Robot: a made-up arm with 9 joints.
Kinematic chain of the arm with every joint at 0, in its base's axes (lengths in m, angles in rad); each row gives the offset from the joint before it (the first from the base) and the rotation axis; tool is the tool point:
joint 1: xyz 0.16 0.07 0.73 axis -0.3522 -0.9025 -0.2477
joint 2: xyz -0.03 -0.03 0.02 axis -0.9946 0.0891 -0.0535
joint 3: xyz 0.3 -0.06 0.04 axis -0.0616 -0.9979 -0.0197
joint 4: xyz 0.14 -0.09 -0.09 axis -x
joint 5: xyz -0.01 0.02 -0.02 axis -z
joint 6: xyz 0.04 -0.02 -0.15 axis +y
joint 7: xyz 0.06 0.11 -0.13 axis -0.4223 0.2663 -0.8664
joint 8: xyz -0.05 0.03 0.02 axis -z
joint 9: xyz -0.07 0 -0.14 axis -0.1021 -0.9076 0.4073
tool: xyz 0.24 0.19 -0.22
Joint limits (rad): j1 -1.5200..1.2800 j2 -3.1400..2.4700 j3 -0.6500..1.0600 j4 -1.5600..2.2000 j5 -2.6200..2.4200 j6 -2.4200..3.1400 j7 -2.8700..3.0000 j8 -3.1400..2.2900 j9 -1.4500..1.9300
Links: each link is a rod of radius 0.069 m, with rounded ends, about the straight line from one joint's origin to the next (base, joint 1, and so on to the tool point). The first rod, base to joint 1, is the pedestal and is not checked.
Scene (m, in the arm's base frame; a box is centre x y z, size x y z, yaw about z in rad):
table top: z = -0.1
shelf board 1: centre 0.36 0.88 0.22 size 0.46 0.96 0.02 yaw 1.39
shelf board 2: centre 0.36 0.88 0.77 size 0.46 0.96 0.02 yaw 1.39
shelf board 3: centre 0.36 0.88 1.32 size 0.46 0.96 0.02 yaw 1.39
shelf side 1: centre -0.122 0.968 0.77 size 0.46 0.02 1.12 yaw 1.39
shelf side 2: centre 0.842 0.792 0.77 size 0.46 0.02 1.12 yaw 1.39
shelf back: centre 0.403 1.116 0.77 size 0.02 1 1.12 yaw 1.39
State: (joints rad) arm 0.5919 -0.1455 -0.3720 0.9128 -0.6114 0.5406 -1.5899 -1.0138 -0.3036
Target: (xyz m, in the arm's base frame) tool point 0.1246 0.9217 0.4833
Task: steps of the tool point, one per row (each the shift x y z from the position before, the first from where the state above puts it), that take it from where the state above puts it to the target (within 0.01 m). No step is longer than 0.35 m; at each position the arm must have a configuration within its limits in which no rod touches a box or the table.
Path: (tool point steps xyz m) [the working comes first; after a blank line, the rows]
Joints at the target: -0.5766 -1.3607 -0.2830 0.4760 -0.3582 -0.2586 -1.5991 -1.3133 -0.9919
Straight joint move there: touches shelf board 1.

1: 0.0896 0.1714 -0.2100
2: 0.0065 0.2792 -0.0991
3: -0.0450 0.2974 0.0646
4: -0.0361 0.2211 0.2203
5: 0.0001 0.1509 -0.0187
6: 0.0244 0.1388 0.0020
7: 0.0496 0.1156 0.0167

